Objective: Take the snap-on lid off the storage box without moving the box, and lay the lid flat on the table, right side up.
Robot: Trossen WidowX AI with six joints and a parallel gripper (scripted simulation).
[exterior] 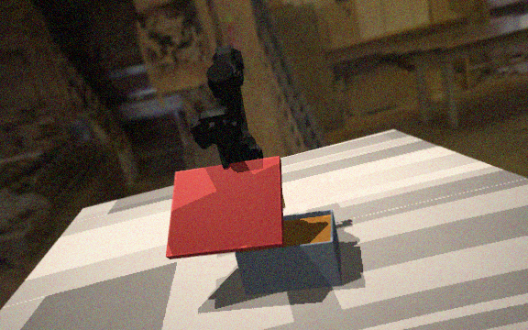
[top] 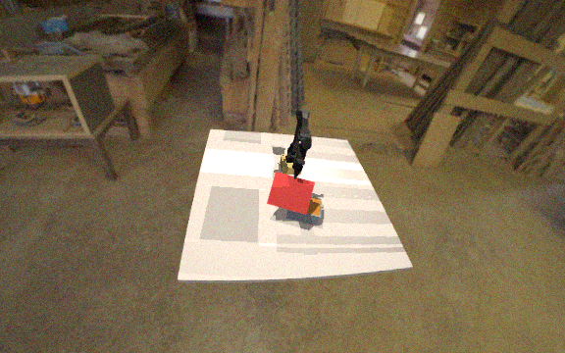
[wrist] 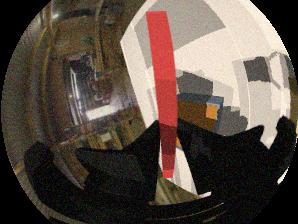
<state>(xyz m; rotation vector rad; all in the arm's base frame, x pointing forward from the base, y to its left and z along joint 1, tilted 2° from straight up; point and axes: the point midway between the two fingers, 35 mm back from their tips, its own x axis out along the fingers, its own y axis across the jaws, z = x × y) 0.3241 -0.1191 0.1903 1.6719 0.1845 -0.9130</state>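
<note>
Right now my gripper tip is 6 cm short of the red lid, 5 cm above it and 3 cm to the left of it. From my gripper tip the other things lie so: blue storage box 18 cm below, 8 cm ahead, 7 cm to the left.
</note>
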